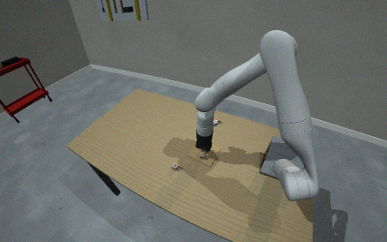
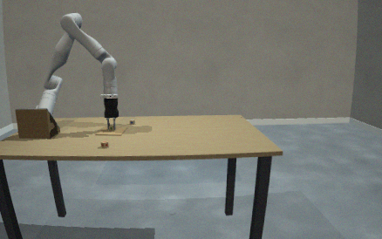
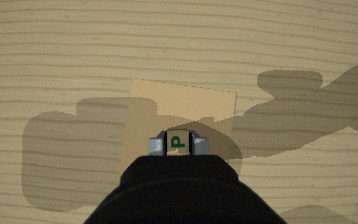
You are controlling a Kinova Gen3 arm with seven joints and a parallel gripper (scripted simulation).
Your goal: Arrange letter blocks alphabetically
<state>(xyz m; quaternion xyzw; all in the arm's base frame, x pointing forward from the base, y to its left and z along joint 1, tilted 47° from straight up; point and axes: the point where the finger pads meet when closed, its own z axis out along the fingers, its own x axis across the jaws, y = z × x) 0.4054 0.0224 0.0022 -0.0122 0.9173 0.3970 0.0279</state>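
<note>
Right now my hand is 1 cm above the green P block. Round my hand: blue K block 4 cm to the left, 1 cm below; tan mat 3 cm below; blue R block 9 cm ahead, 16 cm to the left, 2 cm below.
</note>
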